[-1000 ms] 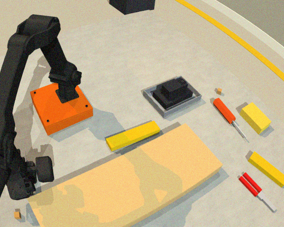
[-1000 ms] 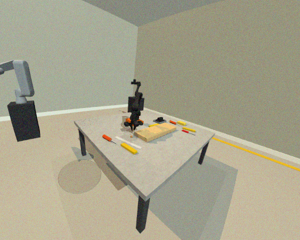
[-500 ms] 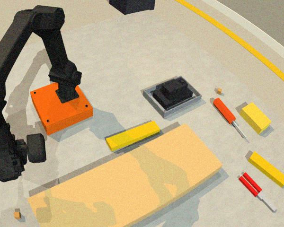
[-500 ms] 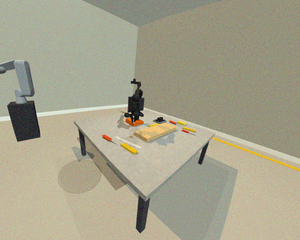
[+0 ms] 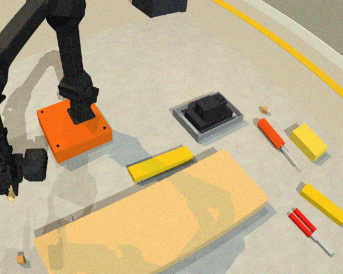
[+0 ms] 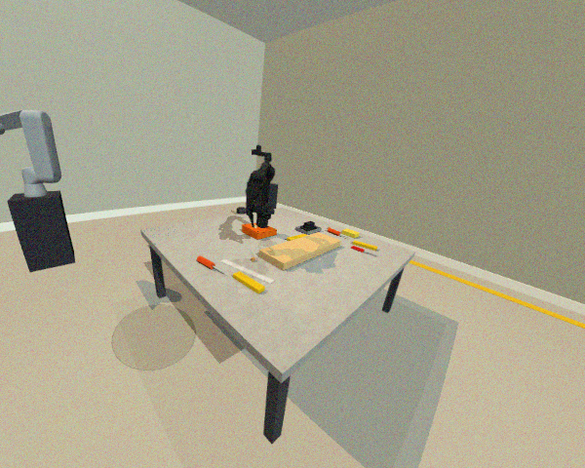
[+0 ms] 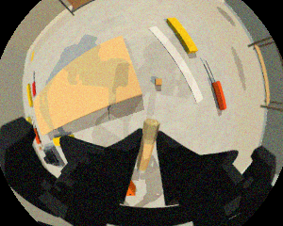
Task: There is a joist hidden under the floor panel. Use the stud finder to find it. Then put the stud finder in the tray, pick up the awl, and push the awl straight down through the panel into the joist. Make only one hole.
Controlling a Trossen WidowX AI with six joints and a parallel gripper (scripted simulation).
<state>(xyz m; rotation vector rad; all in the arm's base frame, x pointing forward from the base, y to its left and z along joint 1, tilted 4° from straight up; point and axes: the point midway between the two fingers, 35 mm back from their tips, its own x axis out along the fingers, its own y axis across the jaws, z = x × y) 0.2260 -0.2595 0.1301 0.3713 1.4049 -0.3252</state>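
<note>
Now: the awl 5 cm behind my gripper tip, 2 cm to the left of it and 1 cm below it. Round my gripper tip: stud finder: 59 cm to the left, 10 cm below, 8 cm behind; grey tray: 57 cm to the left, 13 cm below, 8 cm behind.
</note>
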